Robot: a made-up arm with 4 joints.
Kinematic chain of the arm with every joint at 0, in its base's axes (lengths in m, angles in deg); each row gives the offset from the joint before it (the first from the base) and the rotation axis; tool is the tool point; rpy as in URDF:
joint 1: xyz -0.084 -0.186 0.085 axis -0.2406 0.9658 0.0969
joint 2: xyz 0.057 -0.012 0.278 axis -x
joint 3: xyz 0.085 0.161 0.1 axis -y
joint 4: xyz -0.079 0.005 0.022 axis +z
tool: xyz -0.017 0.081 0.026 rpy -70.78 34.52 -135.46
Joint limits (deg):
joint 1: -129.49..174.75
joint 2: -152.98..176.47
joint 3: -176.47..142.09
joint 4: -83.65..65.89
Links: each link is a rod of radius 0.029 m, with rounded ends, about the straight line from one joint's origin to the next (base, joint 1, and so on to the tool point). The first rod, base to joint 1, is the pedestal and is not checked.
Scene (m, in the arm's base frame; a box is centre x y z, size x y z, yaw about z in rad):
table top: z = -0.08
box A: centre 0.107 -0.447 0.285 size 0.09 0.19 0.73 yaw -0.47
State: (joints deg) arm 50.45 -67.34 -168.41 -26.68
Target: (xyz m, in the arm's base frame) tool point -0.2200 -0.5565 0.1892
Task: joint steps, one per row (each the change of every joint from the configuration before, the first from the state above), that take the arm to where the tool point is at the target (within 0.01 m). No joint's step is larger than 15 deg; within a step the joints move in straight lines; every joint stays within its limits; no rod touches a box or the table.
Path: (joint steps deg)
1: -14.14 0.70 5.69 3.15
2: -14.14 0.70 5.70 3.16
3: -14.14 0.70 5.69 3.15
4: -14.14 0.70 5.70 3.15
5: -14.14 0.70 5.69 3.16
6: -14.14 0.69 5.70 3.15
7: -3.32 -11.54 12.95 5.44
8: -3.31 -11.54 12.96 5.44
9: -3.32 -11.55 12.95 5.43
10: -3.31 -11.54 12.96 5.44
11: -3.32 -11.55 12.95 5.44
12: -3.31 -11.54 12.95 5.44
13: -3.32 -11.55 12.96 5.43

